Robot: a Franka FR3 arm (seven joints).
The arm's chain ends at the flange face. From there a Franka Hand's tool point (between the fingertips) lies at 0.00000 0.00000 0.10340 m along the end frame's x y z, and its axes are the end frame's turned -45 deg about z.
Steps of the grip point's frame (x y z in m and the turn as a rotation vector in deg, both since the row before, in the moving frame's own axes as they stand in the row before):
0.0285, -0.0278, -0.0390, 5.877, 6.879, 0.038
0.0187, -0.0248, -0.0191, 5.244, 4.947, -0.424
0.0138, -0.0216, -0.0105, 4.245, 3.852, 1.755
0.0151, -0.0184, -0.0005, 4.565, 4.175, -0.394
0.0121, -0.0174, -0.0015, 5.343, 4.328, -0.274
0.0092, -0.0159, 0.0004, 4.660, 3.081, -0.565
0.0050, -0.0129, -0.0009, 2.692, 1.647, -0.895
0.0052, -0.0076, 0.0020, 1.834, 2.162, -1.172
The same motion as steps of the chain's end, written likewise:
-0.0008, -0.0236, -0.0377, 9.020, 0.709, 0.038
-0.0039, -0.0178, -0.0183, 7.206, -0.210, -0.424
-0.0052, -0.0147, -0.0100, 5.725, -0.278, 1.755
-0.0018, -0.0126, 0.0001, 6.180, -0.276, -0.394
-0.0024, -0.0086, -0.0008, 6.838, -0.718, -0.274
-0.0027, -0.0079, 0.0009, 5.474, -1.117, -0.565
-0.0042, -0.0071, -0.0007, 3.068, -0.739, -0.895
-0.0021, -0.0039, 0.0021, 2.826, 0.232, -1.172

